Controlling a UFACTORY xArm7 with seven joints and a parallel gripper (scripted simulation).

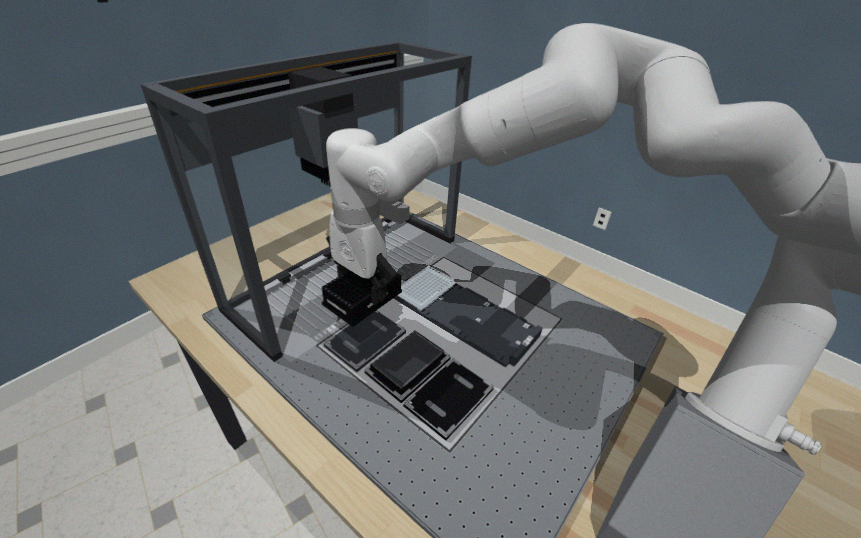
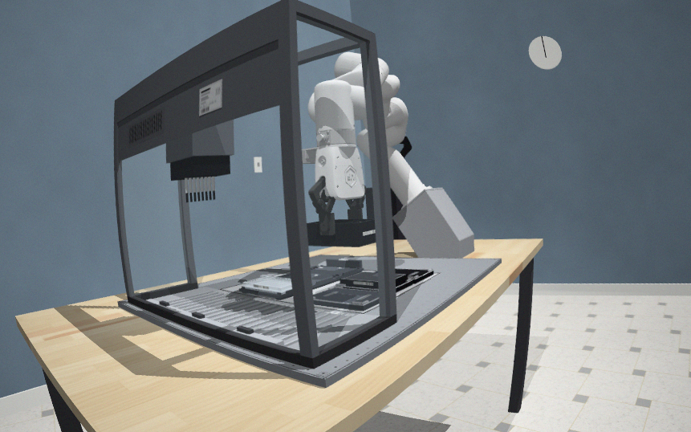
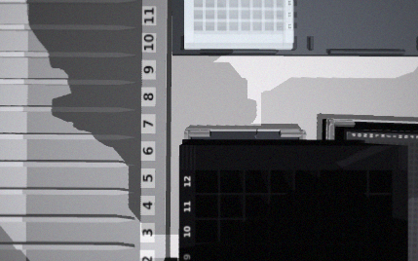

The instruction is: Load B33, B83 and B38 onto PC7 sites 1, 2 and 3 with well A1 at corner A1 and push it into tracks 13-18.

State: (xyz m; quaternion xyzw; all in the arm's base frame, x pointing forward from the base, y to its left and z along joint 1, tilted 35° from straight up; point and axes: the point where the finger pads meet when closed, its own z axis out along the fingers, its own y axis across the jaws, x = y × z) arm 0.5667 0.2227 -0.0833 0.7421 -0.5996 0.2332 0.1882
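My gripper is now 210 mm to the left of the carrier PC7, 130 mm above it and 70 mm past it. Round my hand: 96-well plate B38: 190 mm to the right, 130 mm below, 40 mm ahead; then nest S3: 140 mm below; then white corner mark: 140 mm below, 140 mm behind, 100 mm to the right.
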